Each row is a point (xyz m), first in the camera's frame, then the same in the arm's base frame.
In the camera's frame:
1: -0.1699 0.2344 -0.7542
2: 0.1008 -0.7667 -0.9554
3: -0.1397 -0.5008 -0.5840
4: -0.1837 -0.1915 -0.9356
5: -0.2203 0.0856 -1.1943
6: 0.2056 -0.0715 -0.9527
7: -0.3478 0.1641 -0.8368
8: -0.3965 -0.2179 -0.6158
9: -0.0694 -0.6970 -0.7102
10: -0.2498 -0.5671 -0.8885
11: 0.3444 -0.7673 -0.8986
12: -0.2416 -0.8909 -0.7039
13: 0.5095 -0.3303 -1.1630
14: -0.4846 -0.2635 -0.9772
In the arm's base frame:
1: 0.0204 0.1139 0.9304
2: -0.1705 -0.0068 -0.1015
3: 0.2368 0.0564 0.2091
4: -0.0754 -0.0933 0.5275
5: -0.3088 -0.1953 0.8106
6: -0.3055 0.2430 0.5417
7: 0.0507 -0.0913 0.9112
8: 0.3089 -0.1034 0.5501
9: 0.1170 0.0008 0.0044
10: 0.0436 -0.2103 0.1813
11: -0.2483 0.2217 -0.1673
12: 0.2345 -0.1816 -0.1377
13: -0.6099 0.3185 0.2174
14: 0.0535 -0.3775 0.5378

